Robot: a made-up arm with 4 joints.
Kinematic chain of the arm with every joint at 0, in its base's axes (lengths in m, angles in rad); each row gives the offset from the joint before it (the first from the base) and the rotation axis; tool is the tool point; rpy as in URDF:
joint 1: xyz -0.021 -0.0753 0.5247 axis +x
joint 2: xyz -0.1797 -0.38 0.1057 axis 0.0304 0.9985 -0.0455
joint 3: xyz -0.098 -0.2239 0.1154 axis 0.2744 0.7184 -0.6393
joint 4: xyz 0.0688 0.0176 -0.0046 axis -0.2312 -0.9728 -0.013
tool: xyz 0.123 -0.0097 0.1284 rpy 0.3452 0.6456 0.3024
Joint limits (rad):
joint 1: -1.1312..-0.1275
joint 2: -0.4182..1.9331
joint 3: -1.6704..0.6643
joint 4: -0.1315..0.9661
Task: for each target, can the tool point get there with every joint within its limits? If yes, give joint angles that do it. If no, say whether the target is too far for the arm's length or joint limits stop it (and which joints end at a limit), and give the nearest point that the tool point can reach.
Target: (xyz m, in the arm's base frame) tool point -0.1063 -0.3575 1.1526
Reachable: yes | joints -0.5782 0.3056 -0.0129 0.5303
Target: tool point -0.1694 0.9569 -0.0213
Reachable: no: too far | nearest point -0.2071 0.1193 1.1142 | short by 1.411 m
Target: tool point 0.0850 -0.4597 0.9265
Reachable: yes | joints -0.3734 1.5134 -1.0155 0.1793
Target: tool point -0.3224 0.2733 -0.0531
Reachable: no: joint limits stop it (at a limit: joint 1, joint 2, joint 4) | nearest point 0.0405 -0.6148 0.5702 | short by 1.144 m
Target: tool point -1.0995 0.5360 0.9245
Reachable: no: too far | nearest point -0.4698 -0.0032 1.0634 | short by 0.841 m
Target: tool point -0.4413 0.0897 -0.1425
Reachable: no: joint limits stop it (at a limit: joint 1, joint 2, joint 4) | nearest point -0.0048 -0.6578 0.5441 | short by 1.105 m
